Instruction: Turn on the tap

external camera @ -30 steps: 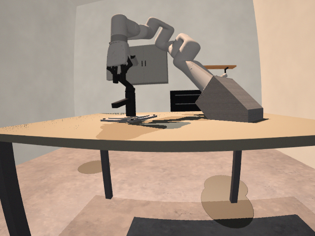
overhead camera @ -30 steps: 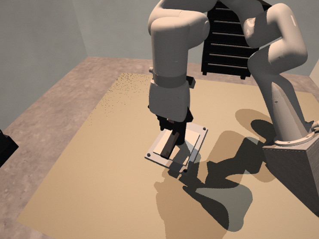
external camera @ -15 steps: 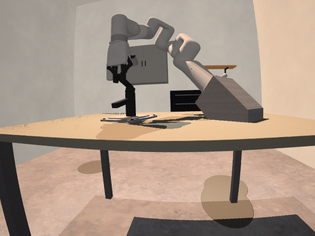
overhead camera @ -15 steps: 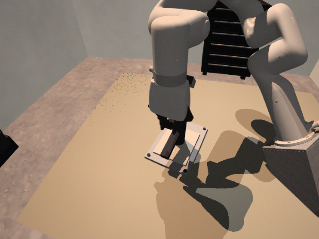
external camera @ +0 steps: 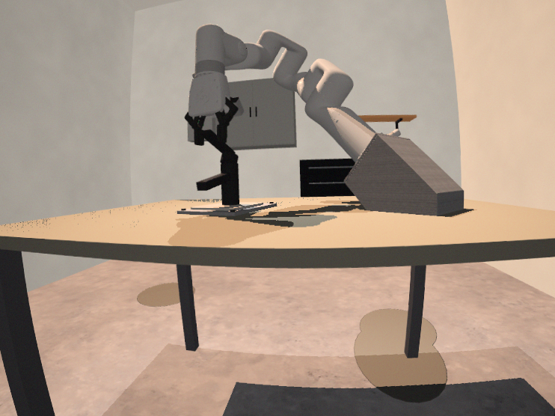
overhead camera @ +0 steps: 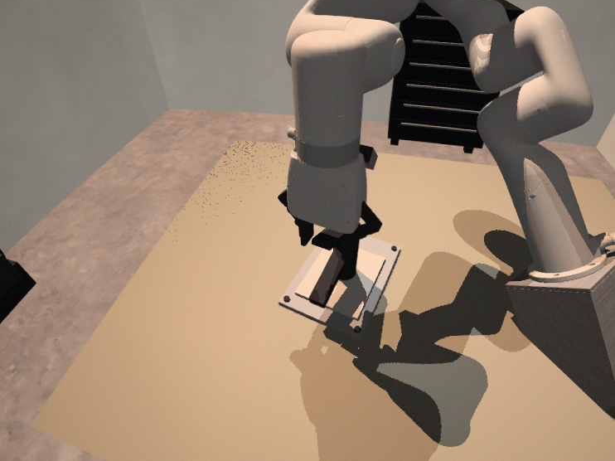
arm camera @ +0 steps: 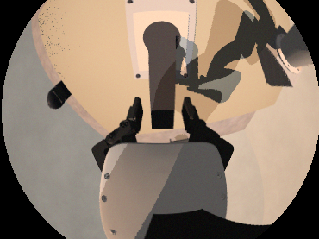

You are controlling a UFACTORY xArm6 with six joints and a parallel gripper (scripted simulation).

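The tap lever is 5 cm to the right of my hand, 3 cm below it and 2 cm behind it.
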